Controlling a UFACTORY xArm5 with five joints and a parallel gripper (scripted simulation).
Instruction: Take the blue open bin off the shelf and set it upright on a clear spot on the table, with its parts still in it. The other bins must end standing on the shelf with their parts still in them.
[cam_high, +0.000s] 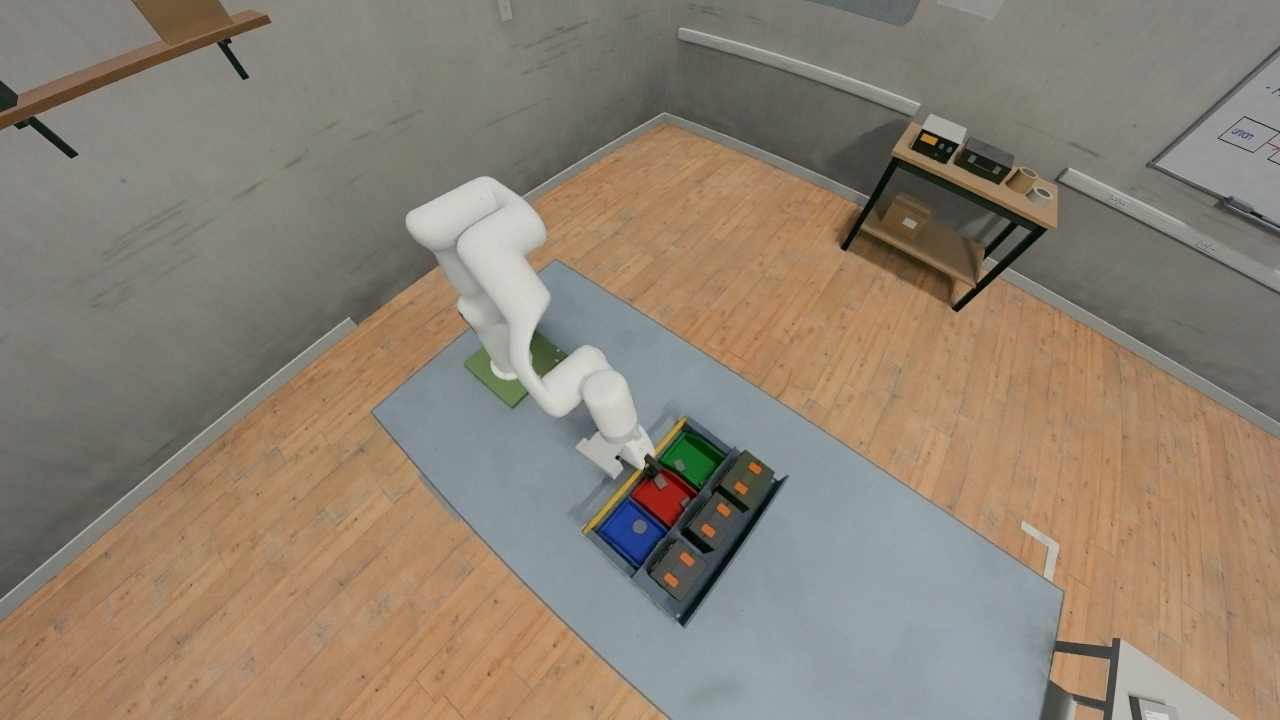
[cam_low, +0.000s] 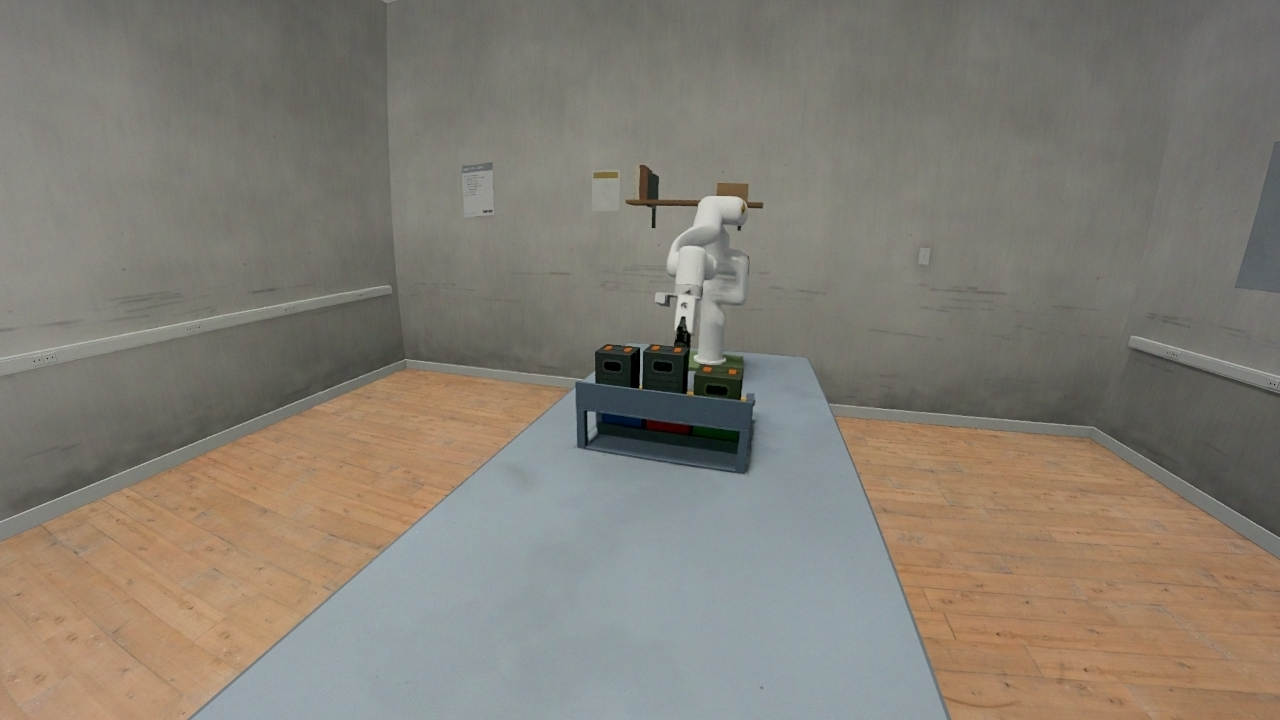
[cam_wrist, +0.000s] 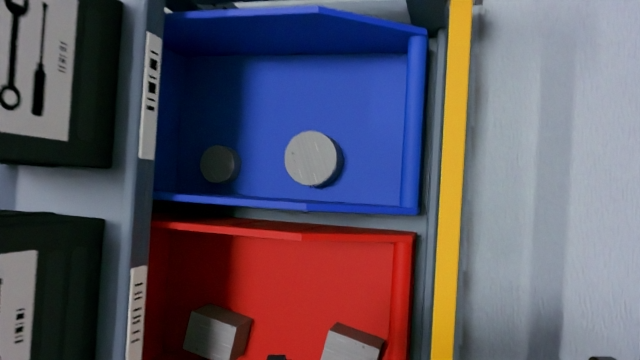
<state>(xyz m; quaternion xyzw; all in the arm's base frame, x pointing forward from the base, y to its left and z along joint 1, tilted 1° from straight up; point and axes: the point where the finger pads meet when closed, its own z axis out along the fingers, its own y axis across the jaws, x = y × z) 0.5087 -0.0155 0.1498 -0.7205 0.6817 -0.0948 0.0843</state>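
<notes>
My gripper is now 1 cm to the right of the yellow bar and 11 cm above it. Also, from my hand: red bin: 11 cm ahead, 1 cm to the left, 12 cm below; then grey shelf: 13 cm ahead, 1 cm to the left, 10 cm below; then grey disc: 9 cm ahead, 8 cm to the right, 15 cm below.
</notes>
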